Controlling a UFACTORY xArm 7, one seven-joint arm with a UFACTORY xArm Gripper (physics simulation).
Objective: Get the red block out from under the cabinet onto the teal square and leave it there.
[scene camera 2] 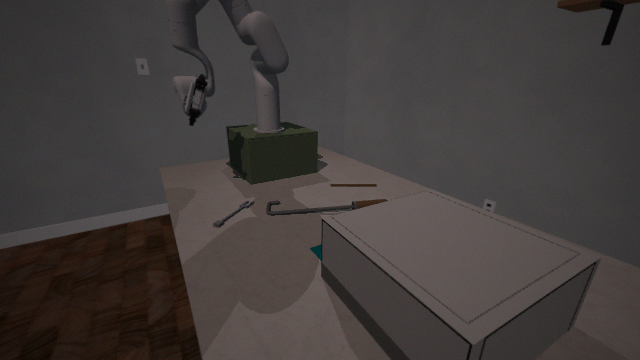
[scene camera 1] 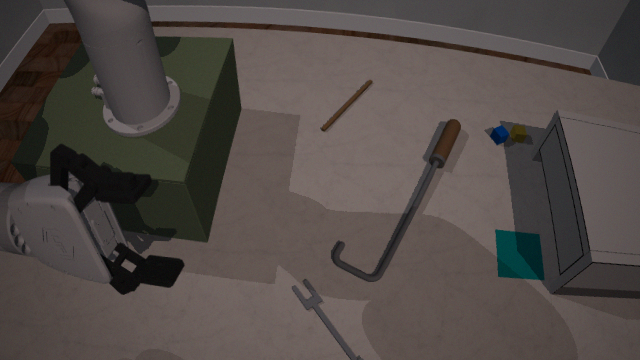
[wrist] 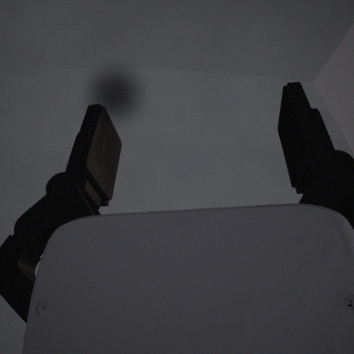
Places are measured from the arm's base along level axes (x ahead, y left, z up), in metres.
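Pixels of known places: gripper, fingertip midpoint: (scene camera 2: 198,95) (scene camera 1: 161,234) (wrist: 193,113); arm's base, origin of the base link: (scene camera 2: 269,130) (scene camera 1: 142,105).
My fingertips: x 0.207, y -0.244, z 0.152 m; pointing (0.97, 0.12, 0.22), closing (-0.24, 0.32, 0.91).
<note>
For each thing: its top centre in the pictures, then the offset to it from my fingertips. "*": a spot on its surface instead.
- teal square, surface spot: (scene camera 1: 512,255) * 0.332 m down, 0.426 m ahead, 0.258 m left
- low grey-white cabinet, middle of its top: (scene camera 2: 443,234) 0.197 m down, 0.634 m ahead, 0.375 m left
- hooked metal rod with a wooden handle, surface spot: (scene camera 1: 446,140) (scene camera 2: 367,200) * 0.300 m down, 0.270 m ahead, 0.446 m left
- thin wooden stick, middle of its top: (scene camera 1: 348,102) (scene camera 2: 353,184) 0.325 m down, 0.069 m ahead, 0.503 m left
- grey forked tool, middle of its top: (scene camera 1: 331,326) (scene camera 2: 234,211) 0.324 m down, 0.150 m ahead, 0.060 m left
- blue block, middle of its top: (scene camera 1: 501,131) 0.307 m down, 0.385 m ahead, 0.518 m left
- yellow block, middle of its top: (scene camera 1: 520,130) 0.307 m down, 0.428 m ahead, 0.537 m left
The teal square (scene camera 1: 512,255) (scene camera 2: 317,251) lies flat on the table in front of the cabinet's open side, near one corner; in scene camera 2 the cabinet hides most of it. The low grey-white cabinet (scene camera 1: 615,180) (scene camera 2: 450,250) stands at the right in scene camera 1. The red block does not show in any view; the inside of the cabinet is dark and mostly hidden. My gripper (scene camera 1: 162,227) (scene camera 2: 198,101) (wrist: 193,113) is open and empty, raised in the air beside the green base box, far from the cabinet.
A hooked metal rod with a wooden handle (scene camera 1: 446,140) (scene camera 2: 370,203) lies mid-table. A thin wooden stick (scene camera 1: 347,105) (scene camera 2: 353,185) and a grey forked tool (scene camera 1: 332,327) (scene camera 2: 232,213) lie apart from it. A blue block (scene camera 1: 499,135) and a yellow block (scene camera 1: 519,133) sit near the cabinet's back corner. The green box (scene camera 1: 210,145) (scene camera 2: 285,155) carries the arm.
</note>
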